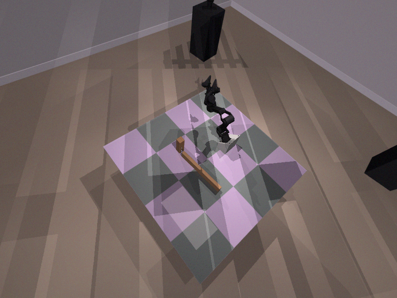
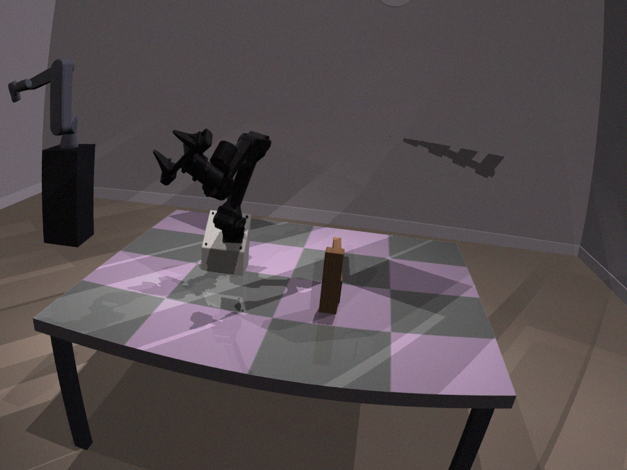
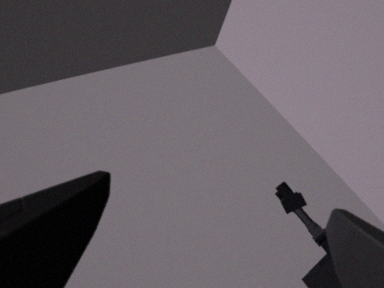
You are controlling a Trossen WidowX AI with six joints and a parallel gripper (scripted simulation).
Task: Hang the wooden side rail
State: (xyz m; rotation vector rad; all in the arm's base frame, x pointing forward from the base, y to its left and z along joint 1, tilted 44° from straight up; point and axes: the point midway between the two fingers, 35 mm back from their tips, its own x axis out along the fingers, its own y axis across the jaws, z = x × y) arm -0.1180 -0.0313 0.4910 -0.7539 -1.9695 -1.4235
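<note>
Now: gripper tip 470 mm short of the wooden headboard post, 390 mm above it and 120 mm to the right of it.
</note>
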